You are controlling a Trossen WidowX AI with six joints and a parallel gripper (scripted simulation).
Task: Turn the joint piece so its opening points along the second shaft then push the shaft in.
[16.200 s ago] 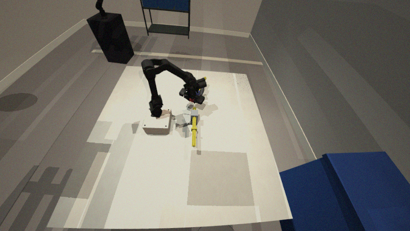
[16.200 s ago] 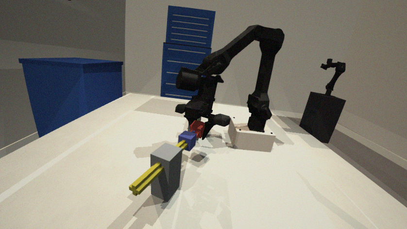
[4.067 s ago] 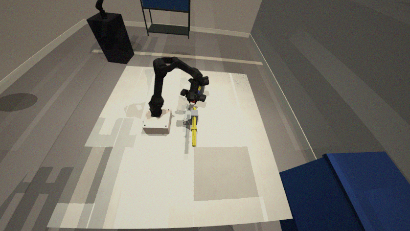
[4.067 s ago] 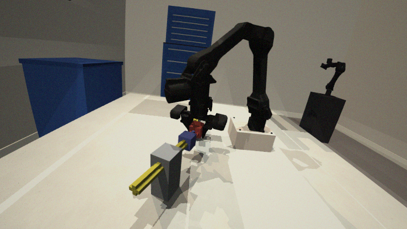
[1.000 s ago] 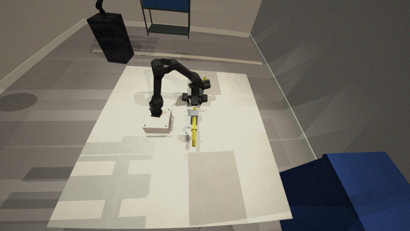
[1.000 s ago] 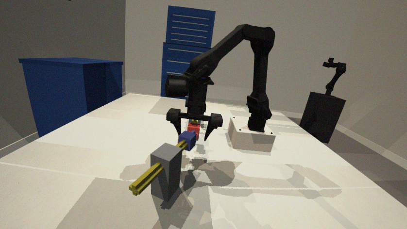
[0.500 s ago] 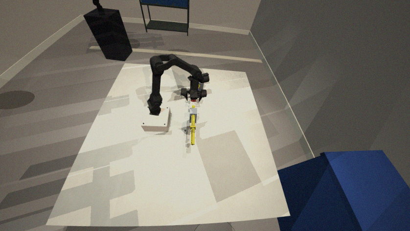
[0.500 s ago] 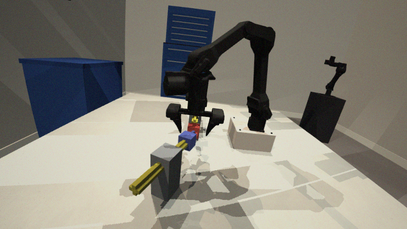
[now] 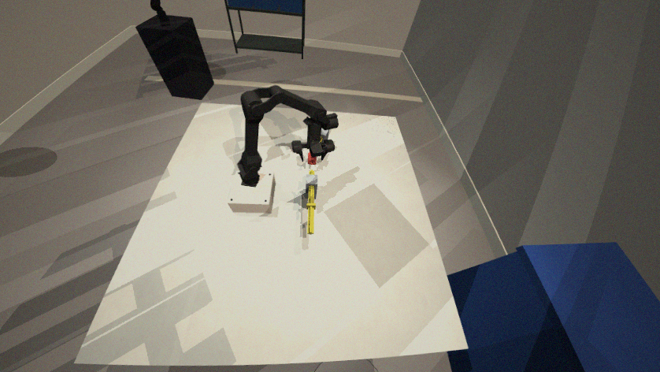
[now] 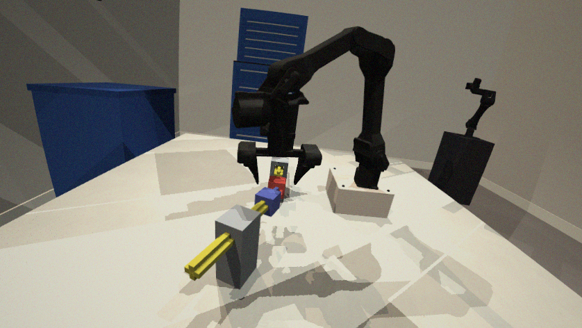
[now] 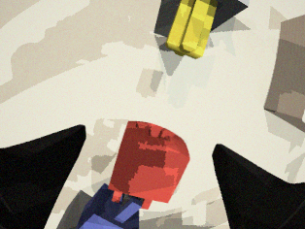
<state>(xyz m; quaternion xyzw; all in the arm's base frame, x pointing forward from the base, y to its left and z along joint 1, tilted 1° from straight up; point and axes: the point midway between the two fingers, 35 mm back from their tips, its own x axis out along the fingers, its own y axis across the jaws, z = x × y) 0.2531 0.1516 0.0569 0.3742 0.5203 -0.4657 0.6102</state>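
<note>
My gripper tip is 2 cm to the right of the red yoke.
</note>
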